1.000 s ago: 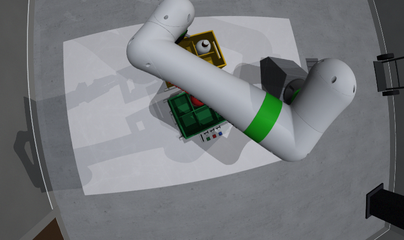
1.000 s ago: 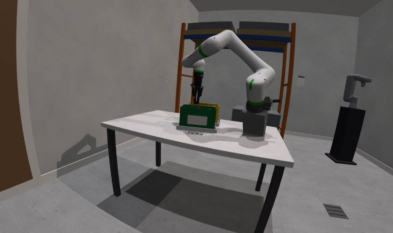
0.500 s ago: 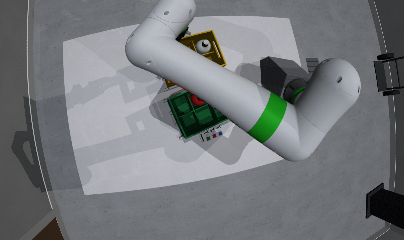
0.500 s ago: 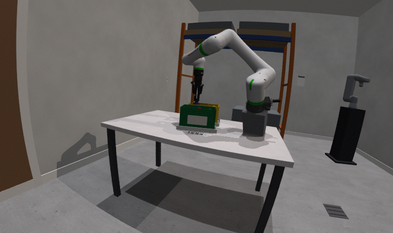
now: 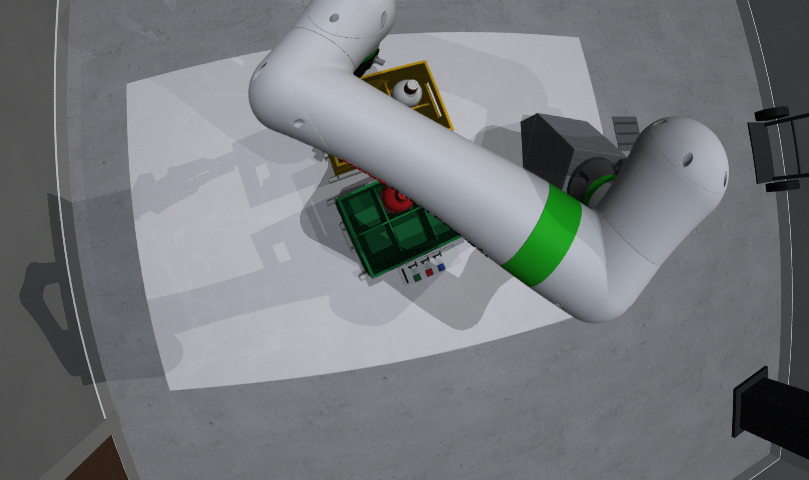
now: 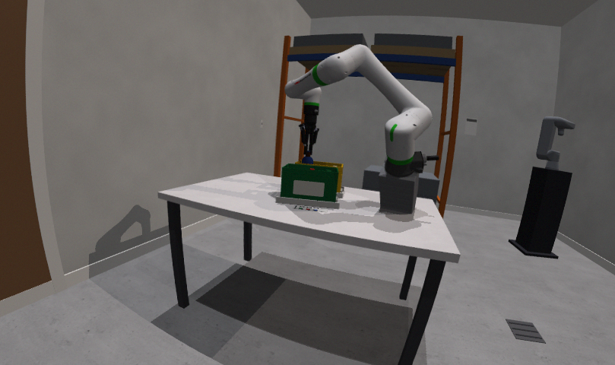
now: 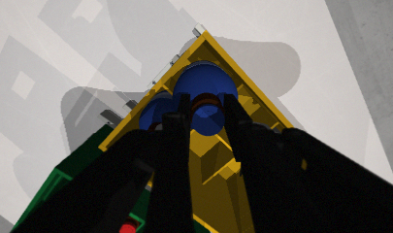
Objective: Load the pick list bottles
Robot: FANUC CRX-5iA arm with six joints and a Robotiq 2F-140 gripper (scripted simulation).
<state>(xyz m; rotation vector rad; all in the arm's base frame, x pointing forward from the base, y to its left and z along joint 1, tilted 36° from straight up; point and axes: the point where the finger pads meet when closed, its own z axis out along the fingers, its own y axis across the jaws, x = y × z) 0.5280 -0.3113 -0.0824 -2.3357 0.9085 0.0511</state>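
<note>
Now: hand 8 cm above the blue-label bottle. The rest, counted from my hand: yellow crate (9 cm behind, 3 cm to the left, 17 cm below); then red bottle (9 cm behind, 23 cm to the left, 16 cm below); then white bottle (17 cm behind, 2 cm to the right, 16 cm below).
</note>
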